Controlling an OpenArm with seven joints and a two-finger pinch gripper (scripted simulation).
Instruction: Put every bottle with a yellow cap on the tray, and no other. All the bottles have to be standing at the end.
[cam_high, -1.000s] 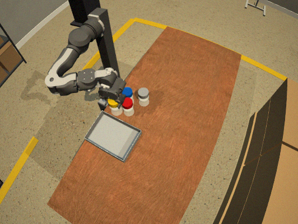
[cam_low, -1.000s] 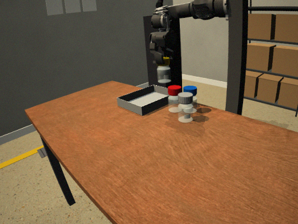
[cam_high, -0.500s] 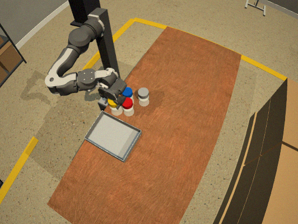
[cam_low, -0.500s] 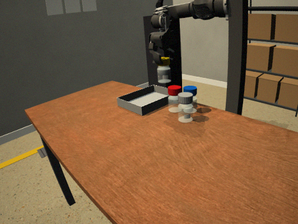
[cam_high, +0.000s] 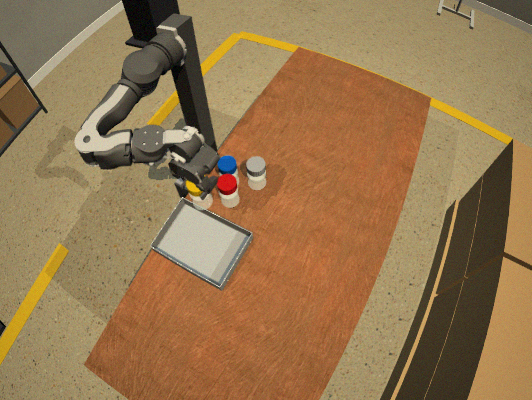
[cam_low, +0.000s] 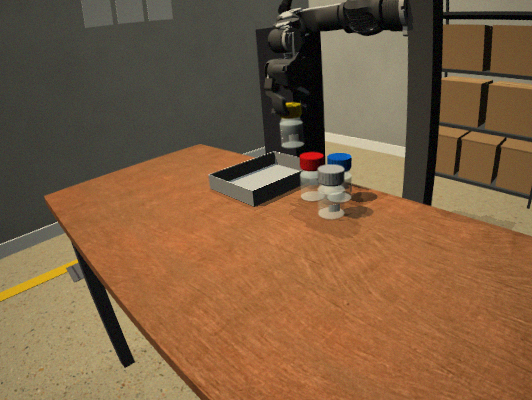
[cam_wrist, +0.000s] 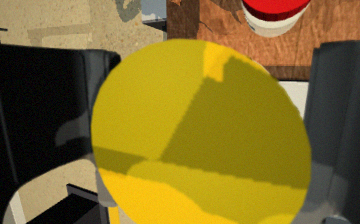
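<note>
My hand is 2 cm short of the grey tray, 8 cm to the left of it and 18 cm above it. The rest, counted from my hand: blue-capped bottle 1 cm behind, 14 cm to the left, 15 cm below; yellow-capped bottle 5 cm below; red-capped bottle 2 cm ahead, 8 cm to the left, 15 cm below.
</note>
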